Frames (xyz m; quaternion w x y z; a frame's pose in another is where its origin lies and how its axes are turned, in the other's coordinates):
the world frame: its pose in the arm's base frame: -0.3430 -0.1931 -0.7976 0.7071 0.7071 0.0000 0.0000
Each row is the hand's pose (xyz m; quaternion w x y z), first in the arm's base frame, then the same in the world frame.
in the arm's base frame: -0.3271 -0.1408 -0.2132 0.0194 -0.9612 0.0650 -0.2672
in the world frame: 0.0159 0.5844 -0.0523 0.6660 0.6934 0.1430 0.2349
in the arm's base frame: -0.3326 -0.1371 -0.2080 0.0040 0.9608 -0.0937 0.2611
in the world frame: 0.0104 0.5896 -0.0560 0.6822 0.6765 0.1184 0.2509
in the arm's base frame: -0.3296 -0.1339 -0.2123 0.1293 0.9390 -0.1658 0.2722
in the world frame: 0.0134 0.5853 -0.0592 0.7554 0.5725 0.0752 0.3097
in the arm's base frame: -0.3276 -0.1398 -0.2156 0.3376 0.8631 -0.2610 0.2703
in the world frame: 0.0154 0.5820 -0.0533 0.8490 0.3716 0.0066 0.3757
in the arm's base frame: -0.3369 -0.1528 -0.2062 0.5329 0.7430 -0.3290 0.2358
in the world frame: 0.0061 0.5914 -0.0403 0.9023 0.1486 -0.0659 0.3994
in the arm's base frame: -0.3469 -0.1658 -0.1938 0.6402 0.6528 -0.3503 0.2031
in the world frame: -0.0039 0.6038 -0.0273 0.9143 0.0089 -0.1041 0.3913
